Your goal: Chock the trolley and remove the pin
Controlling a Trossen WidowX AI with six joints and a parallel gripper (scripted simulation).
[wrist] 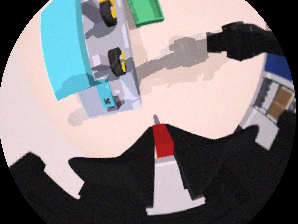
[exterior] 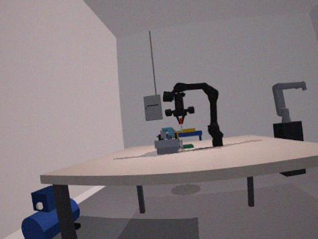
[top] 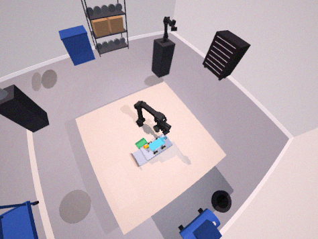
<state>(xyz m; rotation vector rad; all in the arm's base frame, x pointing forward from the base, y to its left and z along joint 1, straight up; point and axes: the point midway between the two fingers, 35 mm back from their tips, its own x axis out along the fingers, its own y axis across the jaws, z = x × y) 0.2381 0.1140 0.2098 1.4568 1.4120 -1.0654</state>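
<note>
My gripper tip is now 220 mm to the left of the yellow chock, 100 mm above it and 40 mm short of it. The rest, counted from my gripper tip: cyan trolley (130 mm to the right, 100 mm ahead, 70 mm below); then red-headed stop pin (right at my gripper tip).
</note>
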